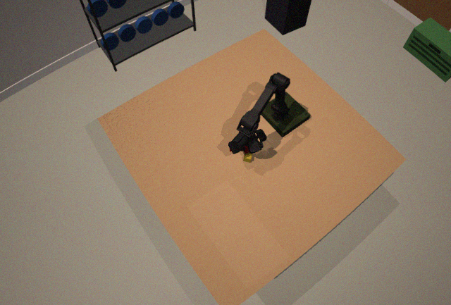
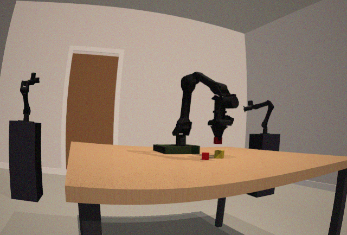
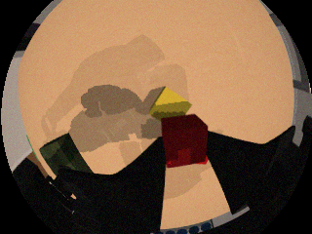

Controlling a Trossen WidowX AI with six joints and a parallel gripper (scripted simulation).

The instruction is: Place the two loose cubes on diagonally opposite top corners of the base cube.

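Now: the yellow base cube 1 cm to the left of my gripper tip and 7 cm below it.
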